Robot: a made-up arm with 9 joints. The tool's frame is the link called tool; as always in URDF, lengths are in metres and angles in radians. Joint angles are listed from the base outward.
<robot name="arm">
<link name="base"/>
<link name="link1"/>
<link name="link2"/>
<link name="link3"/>
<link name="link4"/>
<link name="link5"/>
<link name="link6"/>
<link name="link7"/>
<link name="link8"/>
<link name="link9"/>
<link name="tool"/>
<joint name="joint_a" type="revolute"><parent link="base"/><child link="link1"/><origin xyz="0.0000 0.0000 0.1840"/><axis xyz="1 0 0"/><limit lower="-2.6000" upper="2.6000"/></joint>
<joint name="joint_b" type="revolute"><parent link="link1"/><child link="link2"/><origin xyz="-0.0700 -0.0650 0.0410"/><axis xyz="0 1 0"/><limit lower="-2.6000" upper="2.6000"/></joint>
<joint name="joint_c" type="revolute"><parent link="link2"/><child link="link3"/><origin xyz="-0.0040 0.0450 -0.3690"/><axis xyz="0 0 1"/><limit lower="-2.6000" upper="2.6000"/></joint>
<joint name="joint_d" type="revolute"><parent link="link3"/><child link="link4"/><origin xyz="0.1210 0.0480 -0.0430"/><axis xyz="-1 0 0"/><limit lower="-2.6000" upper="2.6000"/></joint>
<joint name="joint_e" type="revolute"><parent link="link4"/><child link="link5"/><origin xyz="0.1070 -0.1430 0.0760"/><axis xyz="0 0 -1"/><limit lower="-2.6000" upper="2.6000"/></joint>
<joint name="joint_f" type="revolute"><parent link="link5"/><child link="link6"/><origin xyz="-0.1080 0.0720 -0.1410"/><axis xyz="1 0 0"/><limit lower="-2.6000" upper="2.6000"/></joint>
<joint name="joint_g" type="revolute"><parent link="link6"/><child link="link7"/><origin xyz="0.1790 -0.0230 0.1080"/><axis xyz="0 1 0"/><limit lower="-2.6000" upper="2.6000"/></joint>
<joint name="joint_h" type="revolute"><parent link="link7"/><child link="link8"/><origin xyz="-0.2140 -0.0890 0.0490"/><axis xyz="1 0 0"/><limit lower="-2.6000" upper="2.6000"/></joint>
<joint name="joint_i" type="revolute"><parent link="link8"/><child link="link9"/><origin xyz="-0.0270 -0.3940 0.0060"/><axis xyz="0 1 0"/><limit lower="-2.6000" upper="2.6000"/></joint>
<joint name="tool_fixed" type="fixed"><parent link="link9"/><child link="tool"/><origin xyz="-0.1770 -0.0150 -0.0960"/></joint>
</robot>
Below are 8 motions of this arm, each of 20 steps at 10 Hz.
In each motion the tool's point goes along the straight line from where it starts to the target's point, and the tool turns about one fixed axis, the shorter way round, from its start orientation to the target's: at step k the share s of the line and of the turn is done. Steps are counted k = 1, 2, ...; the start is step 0. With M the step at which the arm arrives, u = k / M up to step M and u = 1 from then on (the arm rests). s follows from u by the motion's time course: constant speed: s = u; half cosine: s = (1 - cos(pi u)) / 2; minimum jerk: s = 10 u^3 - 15 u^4 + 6 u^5.
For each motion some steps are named. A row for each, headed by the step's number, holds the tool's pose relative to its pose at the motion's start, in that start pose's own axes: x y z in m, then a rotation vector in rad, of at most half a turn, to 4 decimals.
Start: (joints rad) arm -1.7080 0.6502 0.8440 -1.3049 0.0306 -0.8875 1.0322 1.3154 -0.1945
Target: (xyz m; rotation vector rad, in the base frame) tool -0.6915 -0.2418 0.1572 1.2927 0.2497 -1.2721
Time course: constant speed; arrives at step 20
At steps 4, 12, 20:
4: 0.0704 -0.0194 -0.0684 0.2252 0.1064 0.1521
12: 0.2112 -0.0582 -0.2052 0.6756 0.3191 0.4562
20: 0.3519 -0.0970 -0.3419 1.1260 0.5318 0.7603

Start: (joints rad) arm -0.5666 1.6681 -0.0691 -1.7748 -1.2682 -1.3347 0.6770 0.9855 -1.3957
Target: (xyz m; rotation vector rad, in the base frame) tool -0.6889 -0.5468 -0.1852 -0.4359 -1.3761 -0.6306
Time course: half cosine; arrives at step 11
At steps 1, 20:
1: 0.0071 -0.0021 -0.0114 0.0039 -0.0159 0.0071
20: 0.3490 -0.1023 -0.5652 0.1916 -0.7835 0.3506

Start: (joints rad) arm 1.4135 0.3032 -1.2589 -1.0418 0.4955 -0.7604 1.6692 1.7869 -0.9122
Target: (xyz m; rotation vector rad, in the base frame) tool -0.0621 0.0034 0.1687 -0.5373 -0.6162 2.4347
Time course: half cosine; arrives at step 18
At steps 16, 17, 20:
16: 0.2264 -0.1452 0.0723 1.0308 0.4397 0.5532
17: 0.2317 -0.1486 0.0739 1.0548 0.4499 0.5661
20: 0.2335 -0.1497 0.0745 1.0629 0.4533 0.5704

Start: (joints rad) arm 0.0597 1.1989 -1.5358 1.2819 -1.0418 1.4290 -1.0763 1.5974 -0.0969
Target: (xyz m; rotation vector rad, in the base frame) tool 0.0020 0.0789 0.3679 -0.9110 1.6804 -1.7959
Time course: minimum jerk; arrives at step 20
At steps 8, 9, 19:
8: 0.0051 0.2609 -0.0316 -0.6551 0.0615 -0.3009
9: 0.0065 0.3344 -0.0405 -0.8397 0.0788 -0.3857
19: 0.0160 0.8209 -0.0993 -2.0613 0.1935 -0.9469

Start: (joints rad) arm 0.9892 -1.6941 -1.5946 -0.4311 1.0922 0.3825 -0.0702 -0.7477 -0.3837
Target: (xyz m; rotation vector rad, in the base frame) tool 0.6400 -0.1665 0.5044 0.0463 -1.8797 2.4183
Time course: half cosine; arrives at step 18
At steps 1, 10, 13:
1: -0.0010 0.0024 -0.0019 -0.0039 -0.0112 -0.0063
10: -0.0776 0.1851 -0.1453 -0.2975 -0.8663 -0.4830
13: -0.1086 0.2591 -0.2033 -0.4164 -1.2126 -0.6760

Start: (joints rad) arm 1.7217 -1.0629 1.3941 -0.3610 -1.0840 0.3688 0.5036 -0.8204 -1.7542
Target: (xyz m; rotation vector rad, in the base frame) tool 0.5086 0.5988 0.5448 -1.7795 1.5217 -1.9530
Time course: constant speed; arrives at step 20
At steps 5, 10, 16, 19, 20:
5: -0.0596 0.1844 -0.1250 0.1019 -0.0654 -0.3240
10: -0.1192 0.3687 -0.2501 0.2037 -0.1307 -0.6480
16: -0.1907 0.5900 -0.4002 0.3260 -0.2092 -1.0368
19: -0.2264 0.7006 -0.4752 0.3871 -0.2484 -1.2312
20: -0.2383 0.7375 -0.5002 0.4075 -0.2615 -1.2960

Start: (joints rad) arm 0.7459 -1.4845 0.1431 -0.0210 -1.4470 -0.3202 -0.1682 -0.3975 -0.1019
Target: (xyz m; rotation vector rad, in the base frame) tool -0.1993 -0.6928 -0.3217 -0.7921 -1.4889 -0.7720
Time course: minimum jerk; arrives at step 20
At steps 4, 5, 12, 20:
4: -0.0143 0.0121 0.0415 -0.0270 0.0465 -0.0268
5: -0.0255 0.0216 0.0742 -0.0482 0.0831 -0.0479
12: -0.1683 0.1426 0.4894 -0.3180 0.5479 -0.3161
20: -0.2466 0.2089 0.7170 -0.4659 0.8027 -0.4630

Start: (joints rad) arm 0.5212 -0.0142 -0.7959 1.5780 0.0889 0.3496 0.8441 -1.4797 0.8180
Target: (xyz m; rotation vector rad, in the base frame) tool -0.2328 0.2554 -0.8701 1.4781 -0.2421 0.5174
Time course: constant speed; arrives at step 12
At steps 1, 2, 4, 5, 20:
1: 0.0071 0.0966 0.0752 -0.0577 0.1252 -0.1175
2: 0.0142 0.1932 0.1505 -0.1154 0.2504 -0.2350
4: 0.0284 0.3864 0.3009 -0.2309 0.5007 -0.4700
5: 0.0355 0.4830 0.3762 -0.2886 0.6259 -0.5875
20: 0.0851 1.1593 0.9028 -0.6926 1.5022 -1.4100

